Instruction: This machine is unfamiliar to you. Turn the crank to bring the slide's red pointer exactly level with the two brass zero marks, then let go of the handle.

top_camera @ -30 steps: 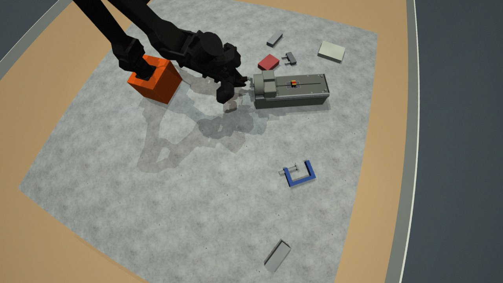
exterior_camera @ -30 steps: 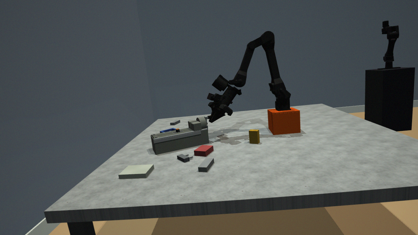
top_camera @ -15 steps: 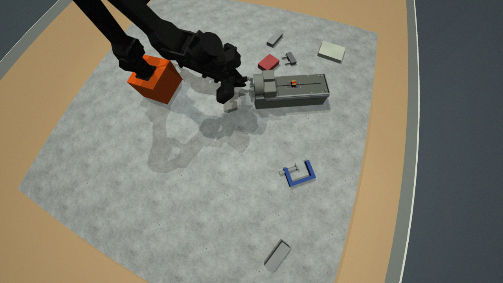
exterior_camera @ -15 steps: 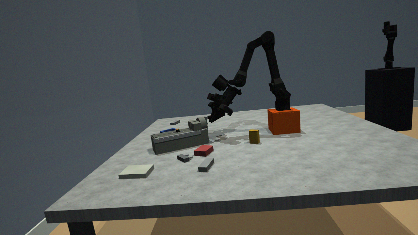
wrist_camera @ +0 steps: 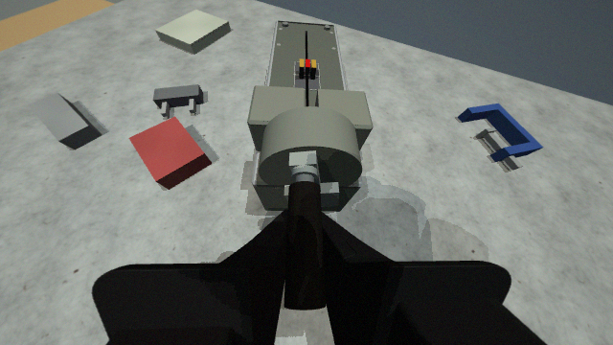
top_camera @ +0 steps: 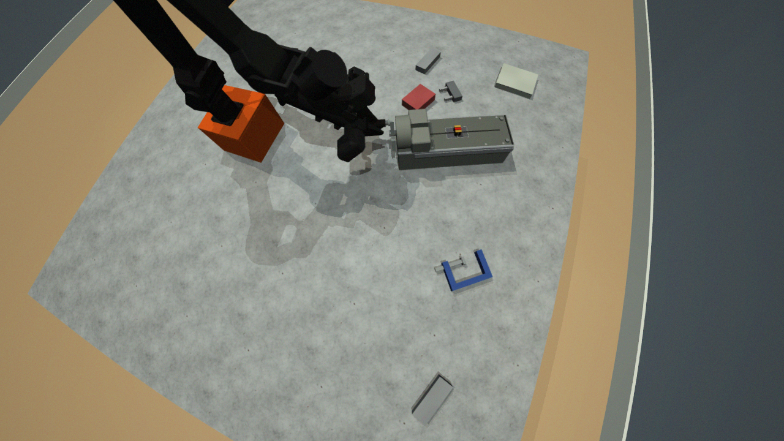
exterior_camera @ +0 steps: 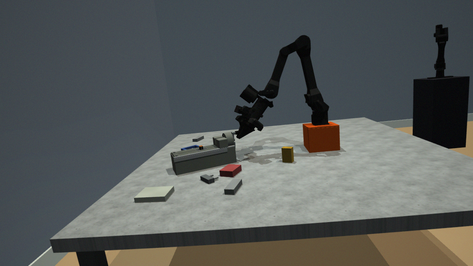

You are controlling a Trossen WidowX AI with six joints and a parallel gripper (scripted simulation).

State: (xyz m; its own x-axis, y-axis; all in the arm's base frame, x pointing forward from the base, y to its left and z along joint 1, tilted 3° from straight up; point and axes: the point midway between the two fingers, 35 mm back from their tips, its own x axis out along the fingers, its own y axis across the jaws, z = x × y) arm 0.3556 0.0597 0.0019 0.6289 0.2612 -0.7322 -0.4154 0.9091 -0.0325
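Right now my gripper tip is 2 cm below the black crank handle, 1 cm to the left of it and 1 cm past it. Also, from my gripper tip: red pointer: 15 cm ahead, 6 cm to the left, 1 cm below; yellow block: 20 cm behind, 10 cm to the left, 6 cm below; red block: 18 cm to the left, 8 cm below, 3 cm ahead.
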